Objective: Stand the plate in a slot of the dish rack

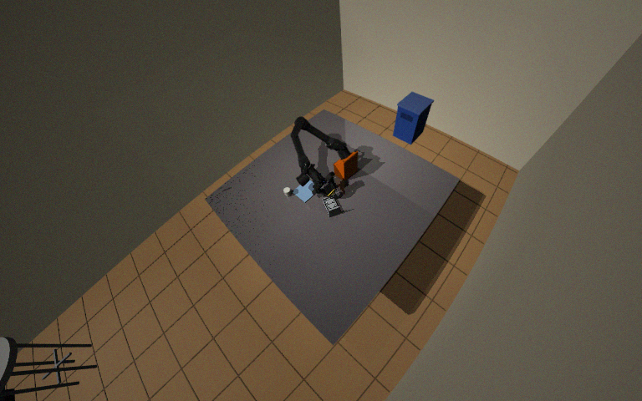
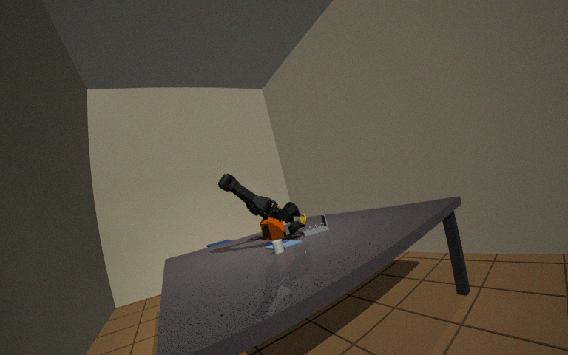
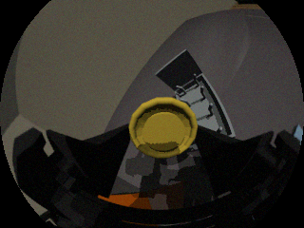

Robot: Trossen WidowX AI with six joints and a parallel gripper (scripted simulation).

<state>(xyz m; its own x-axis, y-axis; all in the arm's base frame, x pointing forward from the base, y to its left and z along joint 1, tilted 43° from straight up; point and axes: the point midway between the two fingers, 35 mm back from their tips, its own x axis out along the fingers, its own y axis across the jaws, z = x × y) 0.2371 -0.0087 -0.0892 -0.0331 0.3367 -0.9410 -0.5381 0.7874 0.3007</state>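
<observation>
Right now the grey dish rack is 50 mm ahead of my gripper tip, 20 mm to the left of it and 50 mm below it. The rest, counted from my gripper tip: yellow plate: 10 mm to the right; then blue spoon: 60 mm behind, 180 mm to the right, 70 mm below; then mat: 60 mm ahead, 190 mm to the right, 70 mm below.
</observation>
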